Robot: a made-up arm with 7 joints.
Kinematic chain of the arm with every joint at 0, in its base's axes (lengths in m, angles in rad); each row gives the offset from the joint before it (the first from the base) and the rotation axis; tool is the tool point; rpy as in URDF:
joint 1: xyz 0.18 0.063 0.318 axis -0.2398 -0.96 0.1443
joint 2: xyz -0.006 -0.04 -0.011 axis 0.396 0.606 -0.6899
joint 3: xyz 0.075 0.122 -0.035 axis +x
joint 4: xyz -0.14 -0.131 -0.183 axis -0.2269 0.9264 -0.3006
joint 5: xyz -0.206 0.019 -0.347 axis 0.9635 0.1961 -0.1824
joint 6: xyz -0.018 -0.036 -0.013 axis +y
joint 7: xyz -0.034 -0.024 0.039 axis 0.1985 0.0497 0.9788
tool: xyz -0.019 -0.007 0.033 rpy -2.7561 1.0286 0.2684
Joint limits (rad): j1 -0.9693..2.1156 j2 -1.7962..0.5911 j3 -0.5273..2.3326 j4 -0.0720..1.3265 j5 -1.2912..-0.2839 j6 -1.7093..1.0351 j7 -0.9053..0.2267
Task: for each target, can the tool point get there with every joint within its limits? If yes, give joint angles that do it. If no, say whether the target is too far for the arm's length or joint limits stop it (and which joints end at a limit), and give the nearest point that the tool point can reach.
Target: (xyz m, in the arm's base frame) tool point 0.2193 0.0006 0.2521
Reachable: no: joint limits stop it (at a limit: joint 1, joint 3, joint 4, joint 7) | nearest point 0.3679 -0.0285 0.0188 | short by 0.278 m
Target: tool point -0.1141 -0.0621 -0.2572
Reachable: yes | joints 0.3414 -0.9740 1.9125 0.5872 -0.4810 -0.3981 -0.2241
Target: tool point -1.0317 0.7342 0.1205
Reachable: no: too far | nearest point -0.5505 0.4423 0.2032 | short by 0.569 m
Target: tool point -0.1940 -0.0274 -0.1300
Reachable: yes | joints -0.0034 -1.1902 1.8269 0.5694 -0.8894 0.7354 -0.2980
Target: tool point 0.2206 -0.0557 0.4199
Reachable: no: joint limits stop it (at a limit: joint 2, joint 3, joint 4, joint 6, joint 7) | nearest point 0.2809 -0.2390 0.5744 | short by 0.247 m
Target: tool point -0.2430 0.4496 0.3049
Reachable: yes | joints -0.5551 0.1480 0.8218 0.4405 -0.8646 0.7076 -0.7859
